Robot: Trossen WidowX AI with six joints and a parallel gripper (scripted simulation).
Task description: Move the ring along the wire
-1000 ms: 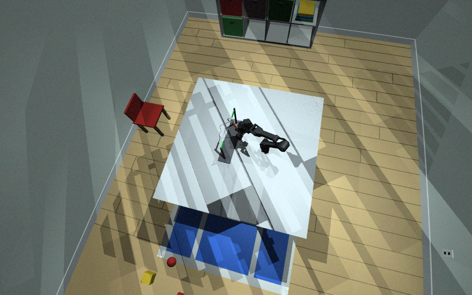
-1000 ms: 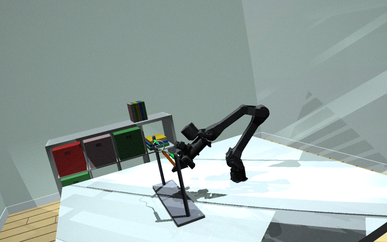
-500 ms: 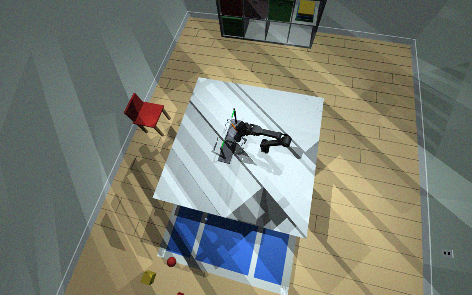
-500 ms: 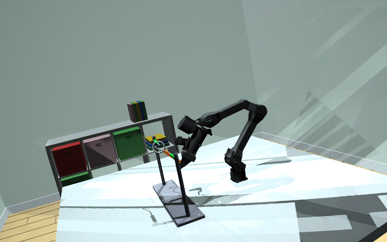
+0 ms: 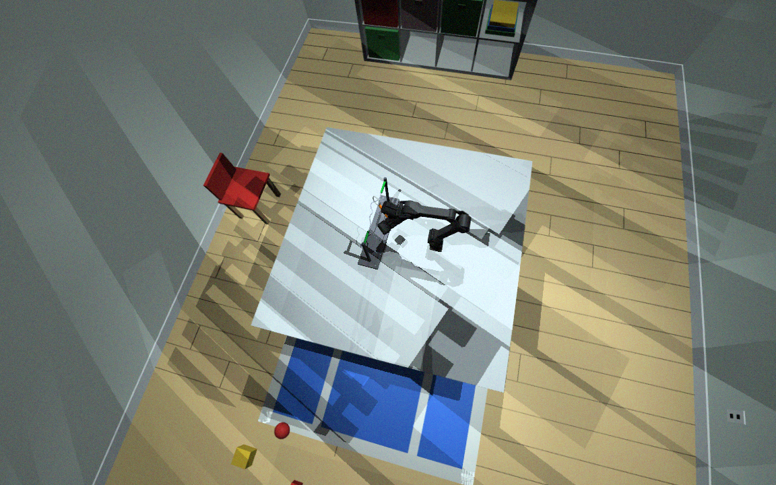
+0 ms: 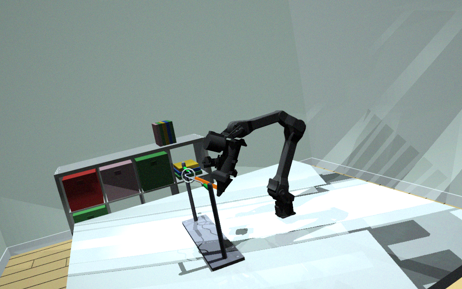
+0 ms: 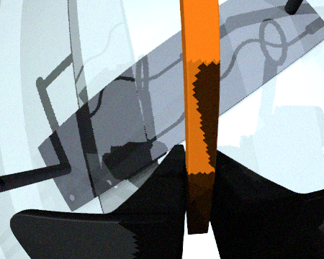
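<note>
Right now the rig is 7 cm ahead of my gripper tip, 2 cm below it and 1 cm to the right of it.
</note>
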